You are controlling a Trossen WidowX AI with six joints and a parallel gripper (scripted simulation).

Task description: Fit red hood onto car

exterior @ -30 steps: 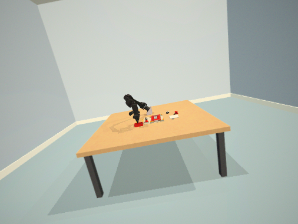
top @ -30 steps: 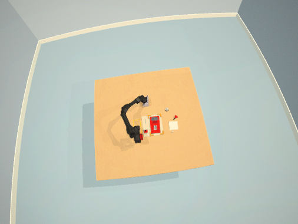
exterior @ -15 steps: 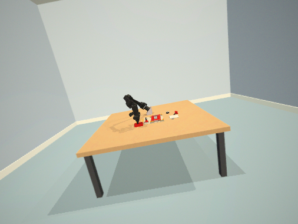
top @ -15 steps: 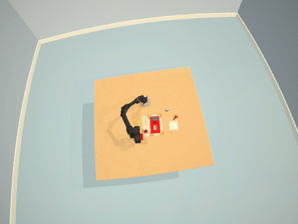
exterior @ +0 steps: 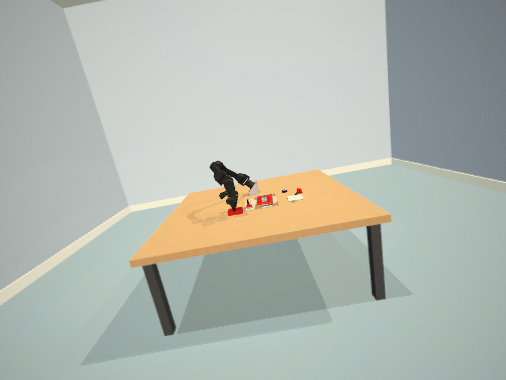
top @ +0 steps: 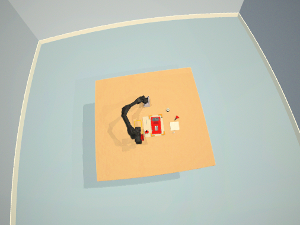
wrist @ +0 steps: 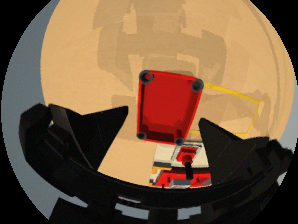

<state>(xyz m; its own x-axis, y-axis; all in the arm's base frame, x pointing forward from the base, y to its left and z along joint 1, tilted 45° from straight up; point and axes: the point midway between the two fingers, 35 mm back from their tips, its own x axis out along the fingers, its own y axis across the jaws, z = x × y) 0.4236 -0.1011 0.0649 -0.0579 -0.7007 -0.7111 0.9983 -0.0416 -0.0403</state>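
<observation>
My gripper tip is now 2 cm above the red hood. Also, from my gripper tip: square plate 41 cm to the left, 10 cm behind, 2 cm below; grey wheel 36 cm to the left, 30 cm behind, 2 cm below.
</observation>
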